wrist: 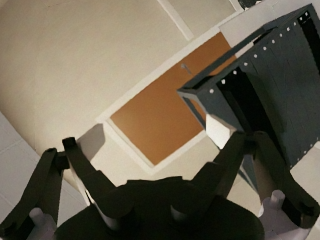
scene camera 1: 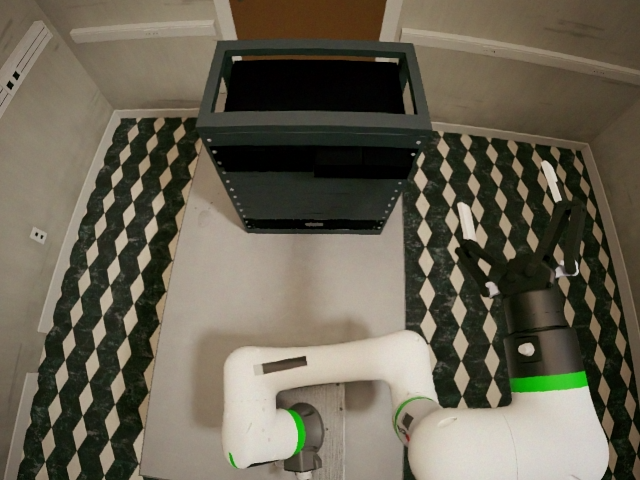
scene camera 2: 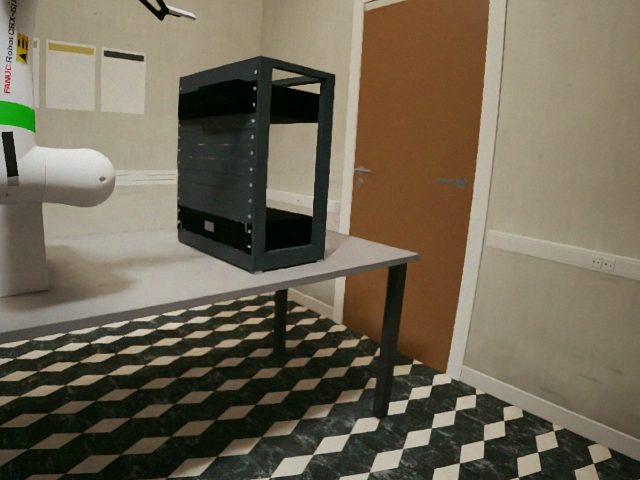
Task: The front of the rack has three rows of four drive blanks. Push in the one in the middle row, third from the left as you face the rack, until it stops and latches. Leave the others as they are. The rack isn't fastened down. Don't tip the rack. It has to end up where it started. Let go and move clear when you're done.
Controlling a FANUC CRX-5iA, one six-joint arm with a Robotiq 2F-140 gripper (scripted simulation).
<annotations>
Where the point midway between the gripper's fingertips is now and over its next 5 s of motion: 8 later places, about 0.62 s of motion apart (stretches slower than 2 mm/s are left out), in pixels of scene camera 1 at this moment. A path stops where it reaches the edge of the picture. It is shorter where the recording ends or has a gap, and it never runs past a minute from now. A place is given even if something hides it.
My gripper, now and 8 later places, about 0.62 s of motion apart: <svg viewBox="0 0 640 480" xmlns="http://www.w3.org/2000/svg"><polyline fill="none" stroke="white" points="502,186 502,187 498,195 466,229 346,311 189,373 132,367 158,341 209,323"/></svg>
</annotations>
